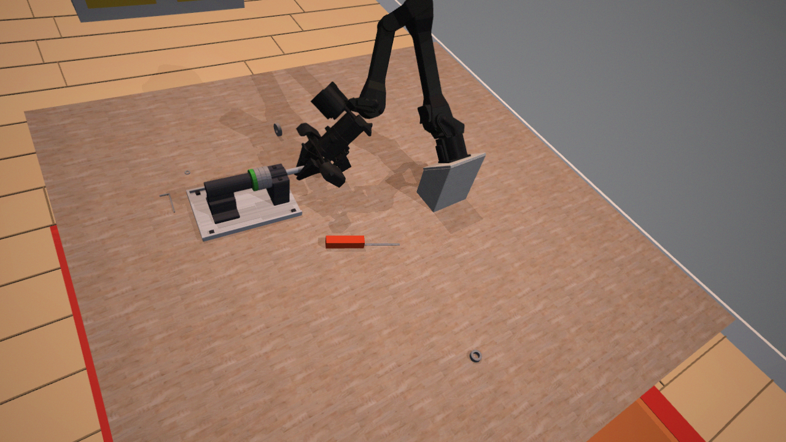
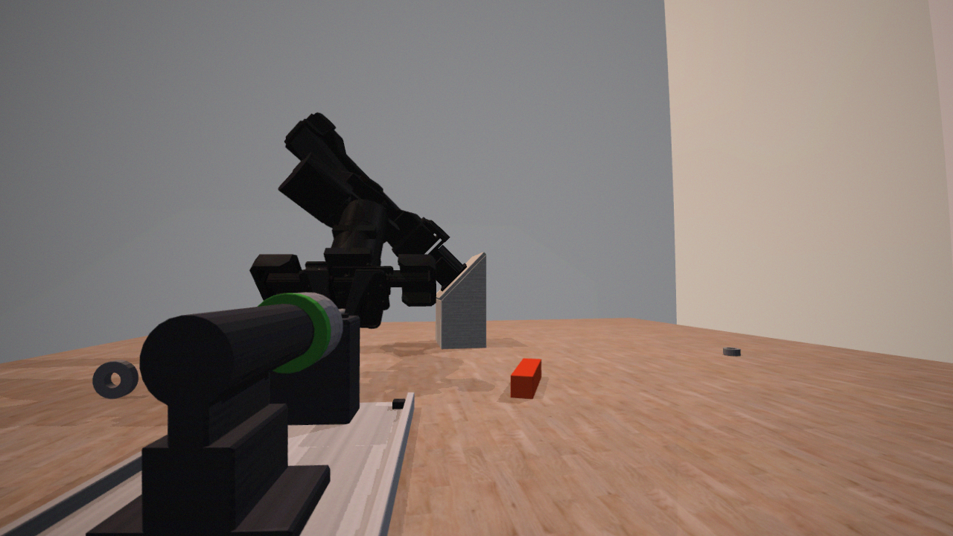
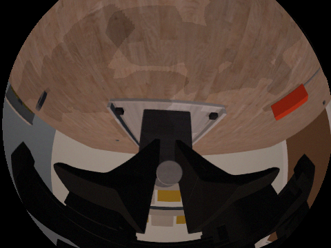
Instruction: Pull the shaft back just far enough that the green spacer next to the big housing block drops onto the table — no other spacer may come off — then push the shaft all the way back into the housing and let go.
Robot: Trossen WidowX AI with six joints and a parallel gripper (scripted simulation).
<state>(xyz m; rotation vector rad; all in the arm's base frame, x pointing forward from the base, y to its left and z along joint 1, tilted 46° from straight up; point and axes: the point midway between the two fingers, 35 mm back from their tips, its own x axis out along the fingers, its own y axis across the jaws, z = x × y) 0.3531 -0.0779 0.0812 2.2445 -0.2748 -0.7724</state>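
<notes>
The grey shaft lies 50 mm ahead of my gripper tip and 20 mm above it. The rest, counted from my gripper tip: red-handled screwdriver: 200 mm to the left, 100 mm behind, 50 mm below; then green spacer: 100 mm ahead, 20 mm above; then grey spacer: 80 mm ahead, 20 mm above.
</notes>
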